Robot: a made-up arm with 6 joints.
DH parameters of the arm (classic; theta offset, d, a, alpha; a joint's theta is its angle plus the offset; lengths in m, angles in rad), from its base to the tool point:
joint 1: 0 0.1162 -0.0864 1.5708
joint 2: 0 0.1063 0.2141 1.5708
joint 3: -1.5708 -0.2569 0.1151 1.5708
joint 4: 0 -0.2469 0.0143 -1.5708
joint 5: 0 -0.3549 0.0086 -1.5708
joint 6: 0 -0.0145 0.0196 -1.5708
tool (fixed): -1.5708 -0.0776 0 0
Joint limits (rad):
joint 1: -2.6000..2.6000
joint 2: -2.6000..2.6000
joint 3: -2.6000..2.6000
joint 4: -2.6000..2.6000
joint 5: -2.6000..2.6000
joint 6: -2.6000..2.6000
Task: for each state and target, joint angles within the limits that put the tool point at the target. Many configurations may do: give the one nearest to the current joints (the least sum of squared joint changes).
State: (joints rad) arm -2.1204 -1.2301 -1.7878 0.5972 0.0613 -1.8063
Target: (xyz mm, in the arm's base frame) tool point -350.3 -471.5 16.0
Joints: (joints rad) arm -2.4611 -1.4562 -1.3241 0.1019 -0.0394 -2.1261
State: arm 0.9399 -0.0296 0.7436 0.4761 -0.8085 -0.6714
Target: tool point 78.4 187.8 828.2
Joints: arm 1.2039 0.4610 0.5064 0.6109 -0.8621 -0.9031
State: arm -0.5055 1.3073 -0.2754 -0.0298 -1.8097 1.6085
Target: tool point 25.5 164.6 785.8
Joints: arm -0.6784 0.4527 -0.3443 0.2996 -1.7115 1.3390
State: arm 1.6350 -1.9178 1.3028 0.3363 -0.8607 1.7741
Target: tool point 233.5 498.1 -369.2
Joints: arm 1.5860 -1.7034 1.3722 -0.0129 -0.9694 1.6749
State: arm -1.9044 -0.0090 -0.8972 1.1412 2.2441 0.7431
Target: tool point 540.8 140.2 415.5
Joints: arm -2.1820 0.8801 -1.0947 1.0328 2.2067 1.1049
